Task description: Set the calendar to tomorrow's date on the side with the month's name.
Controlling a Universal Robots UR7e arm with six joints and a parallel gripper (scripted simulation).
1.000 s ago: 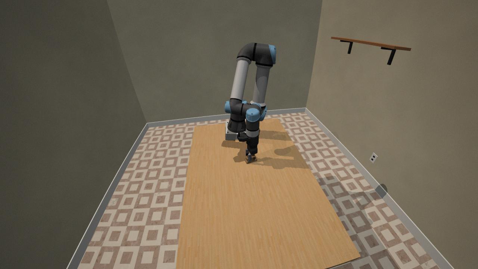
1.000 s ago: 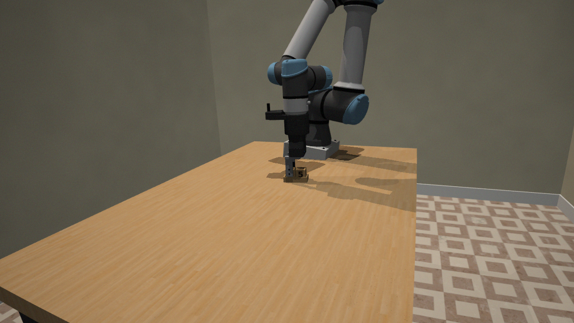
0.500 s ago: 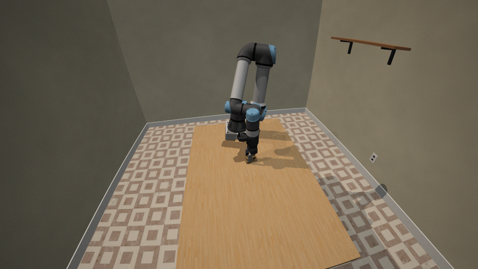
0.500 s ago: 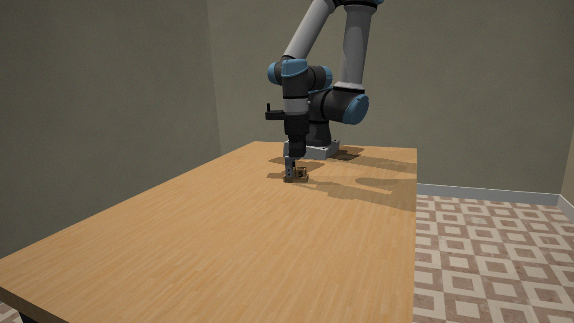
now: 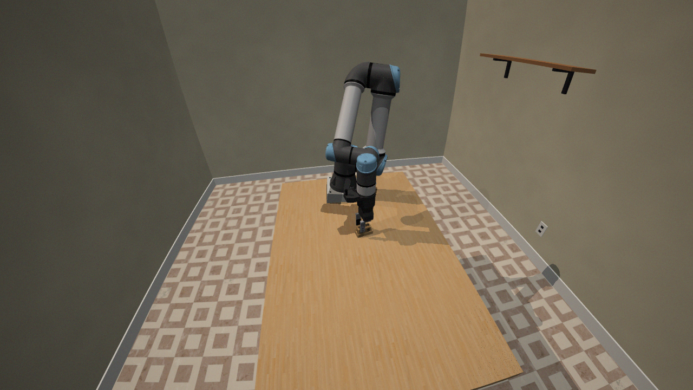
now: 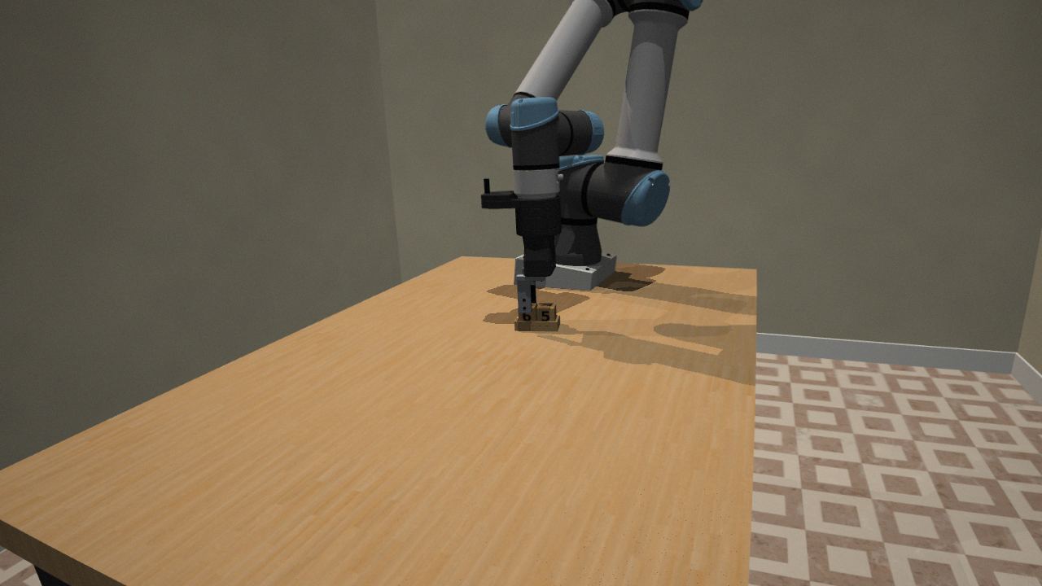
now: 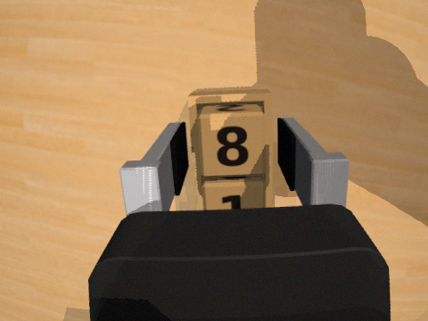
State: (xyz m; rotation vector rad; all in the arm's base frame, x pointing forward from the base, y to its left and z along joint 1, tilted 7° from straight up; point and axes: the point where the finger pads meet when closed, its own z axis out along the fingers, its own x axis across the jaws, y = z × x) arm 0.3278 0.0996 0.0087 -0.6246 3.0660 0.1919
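Now: hand 10 mm past the wooden digit cube, 30 mm to the right of it and 30 mm above it. From my hand the other things lie so: wooden tray 10 mm behind, 10 mm to the left, 40 mm below.
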